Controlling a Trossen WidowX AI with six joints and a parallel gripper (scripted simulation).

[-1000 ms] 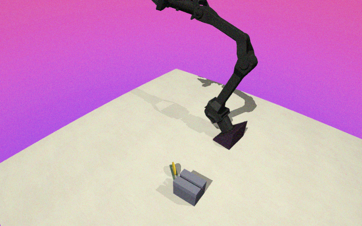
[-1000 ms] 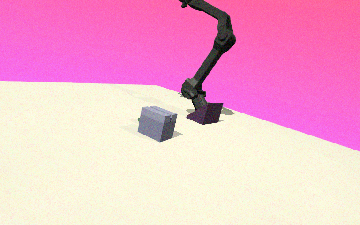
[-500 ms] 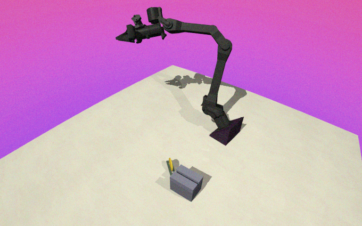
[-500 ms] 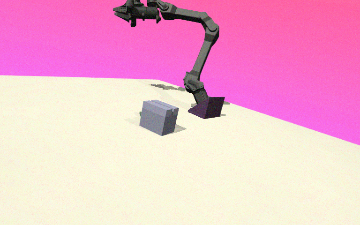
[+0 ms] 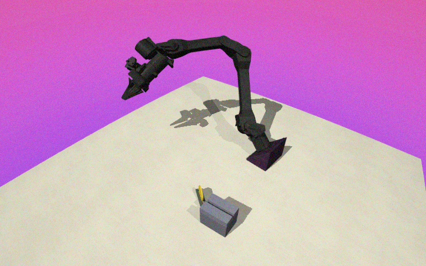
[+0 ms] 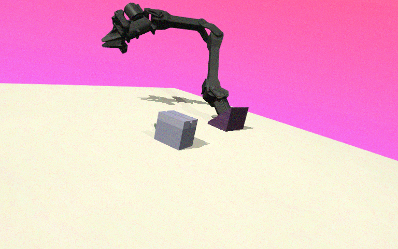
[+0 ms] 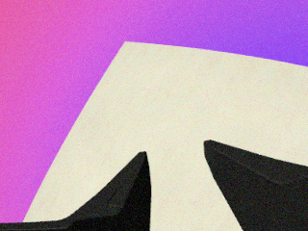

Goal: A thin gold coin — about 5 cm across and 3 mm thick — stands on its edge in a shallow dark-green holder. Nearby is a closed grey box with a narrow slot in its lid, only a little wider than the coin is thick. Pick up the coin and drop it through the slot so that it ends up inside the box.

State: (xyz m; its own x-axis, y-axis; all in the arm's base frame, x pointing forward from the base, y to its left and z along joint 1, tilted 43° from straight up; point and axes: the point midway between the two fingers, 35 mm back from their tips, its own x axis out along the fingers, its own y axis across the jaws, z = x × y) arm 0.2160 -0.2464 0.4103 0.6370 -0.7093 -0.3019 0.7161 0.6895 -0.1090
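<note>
Right now my gripper tip is 8 cm short of the gold coin, 37 cm to the right of it and 18 cm above it.
</note>
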